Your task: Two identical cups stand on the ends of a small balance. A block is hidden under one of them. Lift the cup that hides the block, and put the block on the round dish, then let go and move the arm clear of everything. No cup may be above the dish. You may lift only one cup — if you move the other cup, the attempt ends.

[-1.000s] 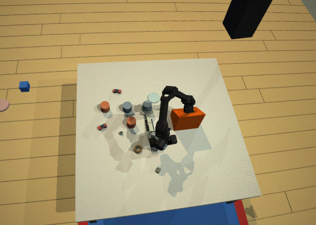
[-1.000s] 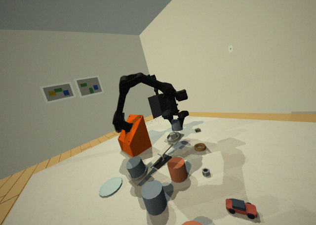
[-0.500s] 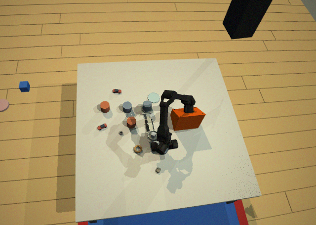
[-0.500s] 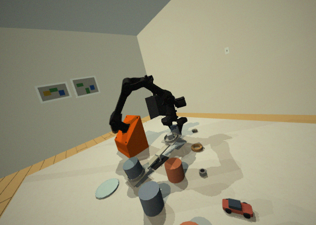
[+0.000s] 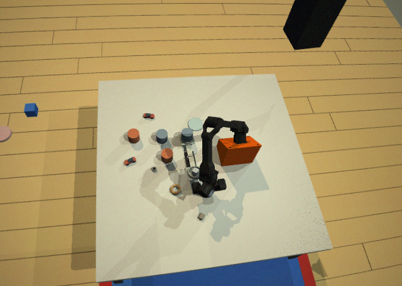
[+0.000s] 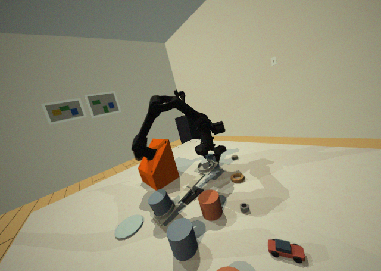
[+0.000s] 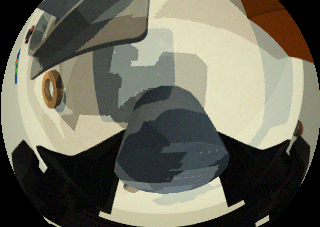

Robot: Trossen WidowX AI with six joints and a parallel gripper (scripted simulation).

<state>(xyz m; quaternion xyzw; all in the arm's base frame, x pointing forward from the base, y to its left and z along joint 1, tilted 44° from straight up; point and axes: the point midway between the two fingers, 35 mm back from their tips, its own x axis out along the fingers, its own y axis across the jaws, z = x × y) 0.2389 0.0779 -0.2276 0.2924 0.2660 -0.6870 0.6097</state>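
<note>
The grey block lies 11 cm to the right of my gripper tip, 6 cm above it and 5 cm ahead of it. Round my gripper tip: balance (24 cm to the right, 4 cm ahead, 1 cm above); pale blue round dish (48 cm to the right, 6 cm behind, 3 cm below); nut (27 cm ahead, 21 cm to the right, 2 cm below).
</note>
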